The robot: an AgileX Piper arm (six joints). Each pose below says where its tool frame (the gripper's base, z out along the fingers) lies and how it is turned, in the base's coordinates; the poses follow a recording.
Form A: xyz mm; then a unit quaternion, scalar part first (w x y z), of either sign.
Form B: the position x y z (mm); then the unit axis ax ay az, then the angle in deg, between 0 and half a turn. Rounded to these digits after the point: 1 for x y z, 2 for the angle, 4 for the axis.
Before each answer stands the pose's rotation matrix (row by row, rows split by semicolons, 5 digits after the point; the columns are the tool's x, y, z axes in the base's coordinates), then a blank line. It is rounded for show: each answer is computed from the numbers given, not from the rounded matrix.
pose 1, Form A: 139.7 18.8 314.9 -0.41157 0.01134 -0.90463 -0.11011
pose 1, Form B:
-0.66096 -0.11115 0.74214; 0.07012 0.97549 0.20855; -0.74714 0.18988 -0.63697

139.7 18.8 314.9 -0.0124 0.9926 0.1208 131.39
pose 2, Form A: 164.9 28.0 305.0 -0.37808 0.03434 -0.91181 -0.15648
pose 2, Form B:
-0.71175 -0.18095 0.67872; 0.05570 0.94867 0.31132; -0.70022 0.25939 -0.66514

164.9 28.0 305.0 -0.0371 0.9849 0.1690 135.57
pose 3, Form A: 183.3 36.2 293.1 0.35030 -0.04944 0.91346 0.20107
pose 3, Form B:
-0.74969 -0.23119 0.62009; 0.05055 0.91425 0.40198; -0.65986 0.33270 -0.67372

183.3 36.2 293.1 -0.0528 0.9753 0.2147 138.99
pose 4, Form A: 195.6 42.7 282.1 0.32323 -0.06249 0.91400 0.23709
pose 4, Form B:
-0.78323 -0.26750 0.56124; 0.03904 0.87977 0.47380; -0.62050 0.39301 -0.67862

195.6 42.7 282.1 -0.0660 0.9659 0.2505 142.28
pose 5, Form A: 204.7 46.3 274.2 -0.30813 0.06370 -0.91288 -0.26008
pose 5, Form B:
-0.80200 -0.27658 0.52944; 0.04398 0.85660 0.51410; -0.59571 0.43559 -0.67483

204.7 46.3 274.2 -0.0670 0.9596 0.2734 144.11
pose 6, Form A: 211.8 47.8 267.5 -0.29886 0.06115 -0.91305 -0.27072
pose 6, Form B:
-0.81389 -0.27348 0.51264; 0.05015 0.84594 0.53091; -0.57885 0.45781 -0.67479

211.8 47.8 267.5 -0.0641 0.9568 0.2837 145.22
